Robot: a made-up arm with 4 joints.
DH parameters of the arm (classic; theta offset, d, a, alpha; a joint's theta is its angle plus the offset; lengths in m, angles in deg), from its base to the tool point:
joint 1: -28.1 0 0.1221 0
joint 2: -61.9 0.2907 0.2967 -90
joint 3: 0 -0.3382 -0.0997 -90
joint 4: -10.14 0 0.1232 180
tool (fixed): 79.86 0.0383 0 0
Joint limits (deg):
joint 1: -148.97..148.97
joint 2: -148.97..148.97
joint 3: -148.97..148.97
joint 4: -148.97..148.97
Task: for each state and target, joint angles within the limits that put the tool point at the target. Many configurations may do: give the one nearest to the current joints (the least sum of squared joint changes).
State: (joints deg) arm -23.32 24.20 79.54 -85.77
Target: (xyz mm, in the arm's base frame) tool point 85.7 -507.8 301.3
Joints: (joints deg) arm -19.47 55.93 101.29 -38.60
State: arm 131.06 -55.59 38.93 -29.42
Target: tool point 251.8 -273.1 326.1
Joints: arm 114.22 -36.89 6.52 7.19
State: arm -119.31 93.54 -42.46 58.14
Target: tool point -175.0 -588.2 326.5
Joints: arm -82.45 121.87 -29.67 41.86
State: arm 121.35 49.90 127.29 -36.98
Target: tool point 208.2 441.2 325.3
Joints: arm 140.06 35.26 107.25 -55.11
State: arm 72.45 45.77 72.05 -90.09
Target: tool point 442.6 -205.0 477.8
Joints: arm 49.12 41.09 87.76 -124.16
